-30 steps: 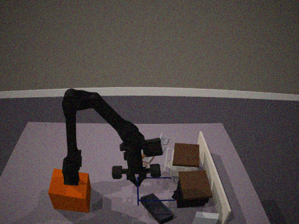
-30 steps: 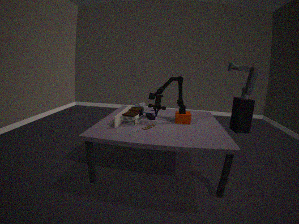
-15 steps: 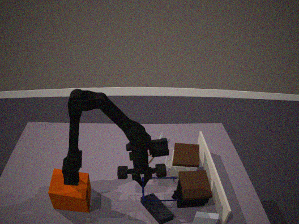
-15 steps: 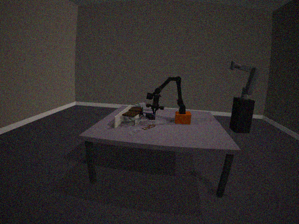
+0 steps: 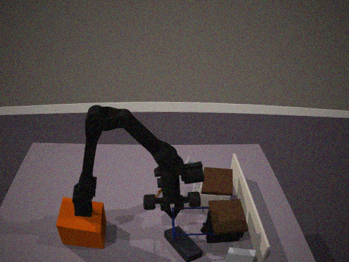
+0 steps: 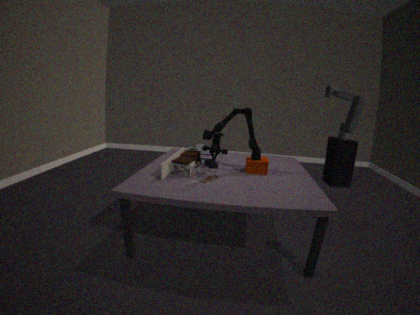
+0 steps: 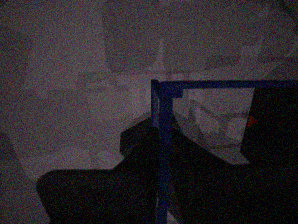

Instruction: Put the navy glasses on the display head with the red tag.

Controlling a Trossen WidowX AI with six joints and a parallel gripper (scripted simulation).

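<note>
Now: gripper tip 20 mm short of the dark flat object, 100 mm to the left of it and 50 mm above it. From my gripper tip the other things lie so: pale upright panel 300 mm ahead, 40 mm to the left, 10 mm below.
</note>
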